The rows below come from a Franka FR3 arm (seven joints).
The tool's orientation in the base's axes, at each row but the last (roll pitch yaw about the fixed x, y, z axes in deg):
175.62, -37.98, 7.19
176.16, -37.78, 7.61
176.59, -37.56, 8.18
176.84, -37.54, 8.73
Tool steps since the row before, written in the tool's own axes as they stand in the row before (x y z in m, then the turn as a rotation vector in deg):
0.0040, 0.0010, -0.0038, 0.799, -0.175, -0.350
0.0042, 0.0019, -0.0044, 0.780, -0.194, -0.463
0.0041, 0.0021, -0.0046, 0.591, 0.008, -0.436
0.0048, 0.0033, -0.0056, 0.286, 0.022, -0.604
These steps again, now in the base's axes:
0.0009, -0.0006, 0.0055, 0.395, 0.253, 0.756
0.0008, -0.0015, 0.0061, 0.309, 0.268, 0.833
0.0006, -0.0018, 0.0062, 0.198, 0.047, 0.706
0.0007, -0.0029, 0.0075, -0.142, -0.010, 0.653

